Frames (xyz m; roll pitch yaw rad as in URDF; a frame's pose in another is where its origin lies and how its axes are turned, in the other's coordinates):
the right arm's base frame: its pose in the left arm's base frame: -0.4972 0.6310 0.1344 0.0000 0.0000 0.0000
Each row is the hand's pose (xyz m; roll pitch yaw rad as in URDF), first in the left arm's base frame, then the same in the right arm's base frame.
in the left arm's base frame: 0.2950 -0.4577 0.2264 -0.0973 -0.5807 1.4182
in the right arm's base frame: 0.7922 -1.0887 0.0920 -0.0973 -0.5807 1.4182
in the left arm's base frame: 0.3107 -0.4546 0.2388 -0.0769 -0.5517 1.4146
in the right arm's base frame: 0.8079 -1.0856 0.1044 -0.0769 -0.5517 1.4146
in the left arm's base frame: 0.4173 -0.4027 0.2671 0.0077 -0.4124 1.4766
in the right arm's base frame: 0.9145 -1.0337 0.1327 0.0077 -0.4124 1.4766
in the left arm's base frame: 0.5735 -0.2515 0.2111 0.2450 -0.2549 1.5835
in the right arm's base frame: 1.0707 -0.8825 0.0767 0.2450 -0.2549 1.5835
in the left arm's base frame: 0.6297 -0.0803 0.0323 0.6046 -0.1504 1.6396
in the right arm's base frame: 1.1269 -0.7113 -0.1021 0.6046 -0.1504 1.6396
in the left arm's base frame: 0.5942 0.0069 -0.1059 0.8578 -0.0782 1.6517
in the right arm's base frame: 1.0914 -0.6241 -0.2403 0.8578 -0.0782 1.6517
